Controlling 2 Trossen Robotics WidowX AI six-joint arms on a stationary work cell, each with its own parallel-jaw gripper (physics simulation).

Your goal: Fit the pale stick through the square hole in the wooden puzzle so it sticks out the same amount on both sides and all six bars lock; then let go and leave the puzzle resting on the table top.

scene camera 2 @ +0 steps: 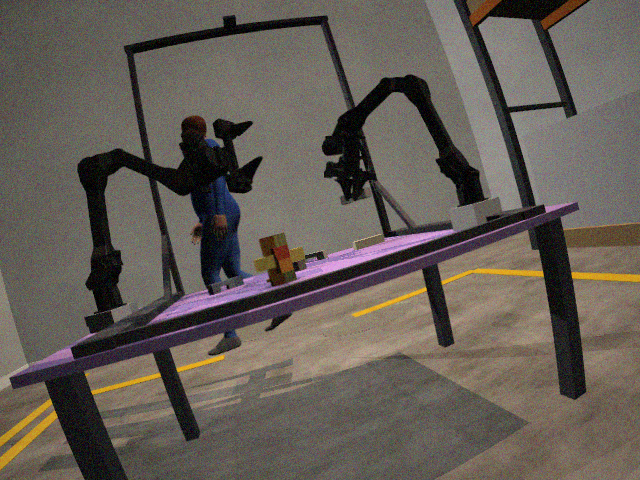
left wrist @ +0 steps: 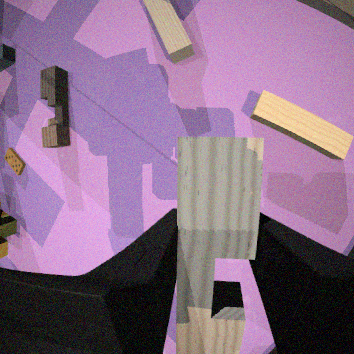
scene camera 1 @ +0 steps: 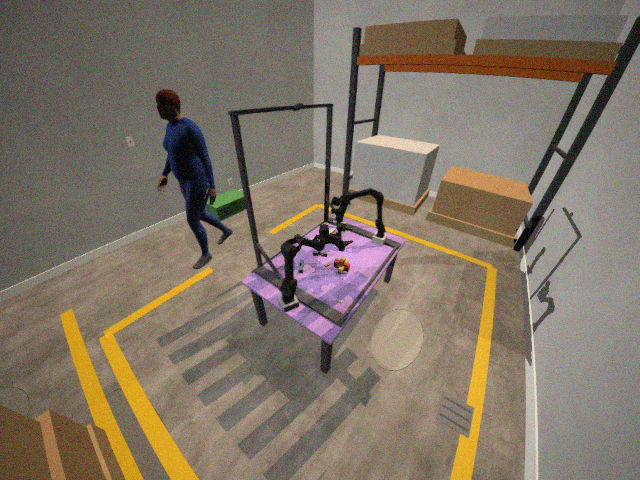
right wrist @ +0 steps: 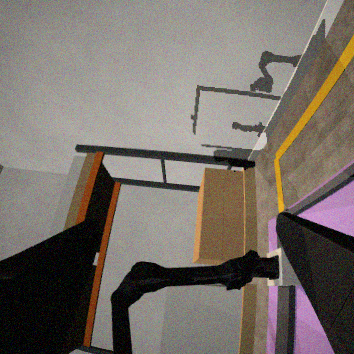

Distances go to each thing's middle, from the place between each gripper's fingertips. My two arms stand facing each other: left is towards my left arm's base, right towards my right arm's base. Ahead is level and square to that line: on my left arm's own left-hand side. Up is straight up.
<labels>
Right now the pale stick (left wrist: 271, 110) is 450 mm behind my right hand, 280 mm to the left of it and 320 mm below it.
The pale stick lies 11 cm behind my left hand, 4 cm to the left of it and 15 cm below it.
</labels>
